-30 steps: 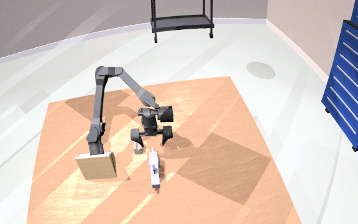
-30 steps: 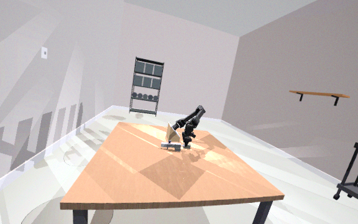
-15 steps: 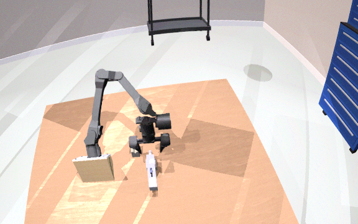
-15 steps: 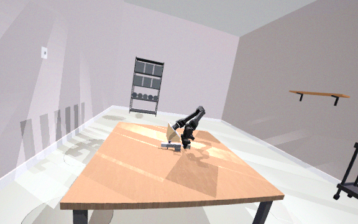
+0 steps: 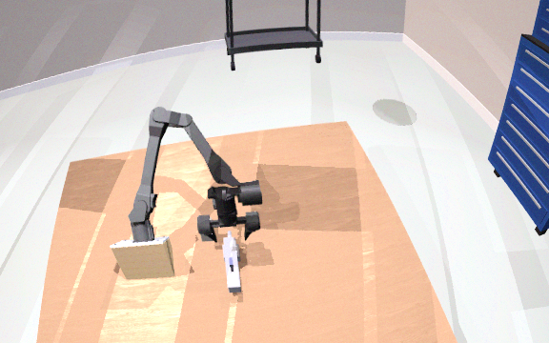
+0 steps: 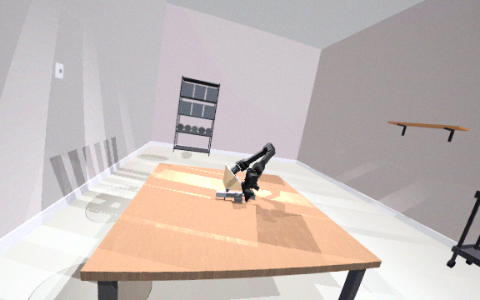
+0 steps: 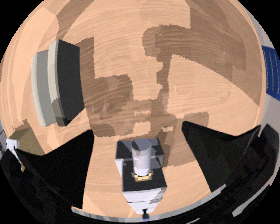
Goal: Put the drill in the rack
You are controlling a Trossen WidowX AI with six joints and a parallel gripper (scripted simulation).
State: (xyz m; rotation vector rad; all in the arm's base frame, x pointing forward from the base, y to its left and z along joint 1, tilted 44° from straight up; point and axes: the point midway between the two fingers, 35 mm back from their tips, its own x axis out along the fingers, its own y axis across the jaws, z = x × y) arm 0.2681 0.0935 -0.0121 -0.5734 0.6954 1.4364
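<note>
My gripper tip is now 1 cm past the drill, 5 cm to the left of it and 3 cm below it. Also, from my gripper tip: grey rack 7 cm behind, 6 cm to the left; white block 1 cm behind, 11 cm to the right, 2 cm above; blue key 1 cm behind, 14 cm to the right, 3 cm above.
</note>
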